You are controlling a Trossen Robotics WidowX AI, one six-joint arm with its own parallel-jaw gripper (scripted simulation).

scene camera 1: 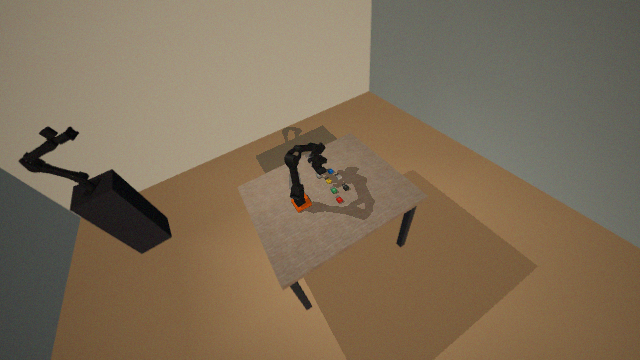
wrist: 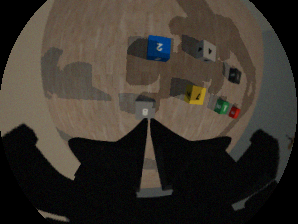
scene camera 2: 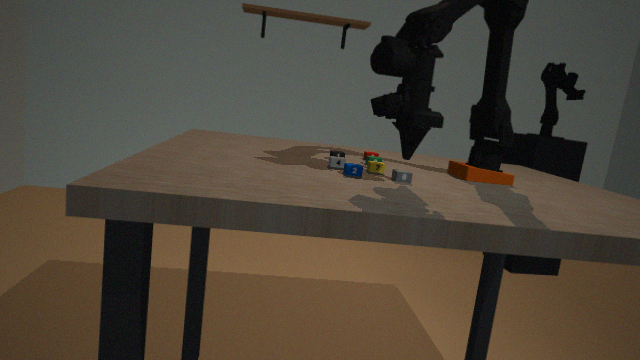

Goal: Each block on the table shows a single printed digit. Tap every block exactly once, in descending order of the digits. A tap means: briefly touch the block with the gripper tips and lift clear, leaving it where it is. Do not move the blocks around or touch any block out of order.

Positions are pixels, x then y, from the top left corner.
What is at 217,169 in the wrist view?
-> The gripper.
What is the gripper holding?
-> Nothing.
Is the gripper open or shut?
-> Shut.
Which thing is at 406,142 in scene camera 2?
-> The gripper.
